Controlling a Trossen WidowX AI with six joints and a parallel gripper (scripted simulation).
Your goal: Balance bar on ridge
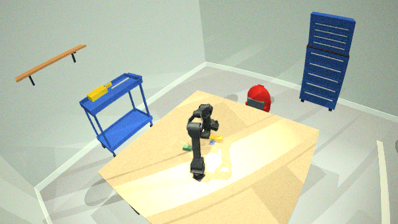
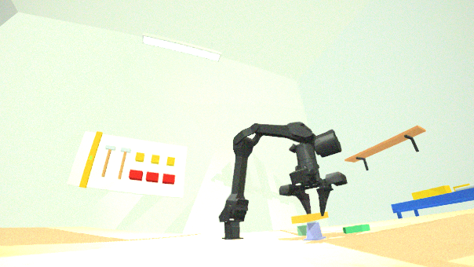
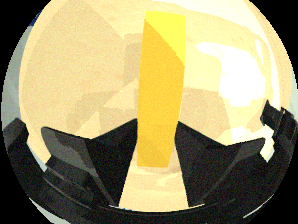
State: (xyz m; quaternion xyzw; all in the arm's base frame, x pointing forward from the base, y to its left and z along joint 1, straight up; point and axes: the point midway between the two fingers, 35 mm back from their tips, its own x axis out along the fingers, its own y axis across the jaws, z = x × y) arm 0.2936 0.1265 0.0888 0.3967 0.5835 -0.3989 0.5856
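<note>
Now: the yellow bar 30 mm to the right of my gripper tip and 10 mm ahead of it.
</note>
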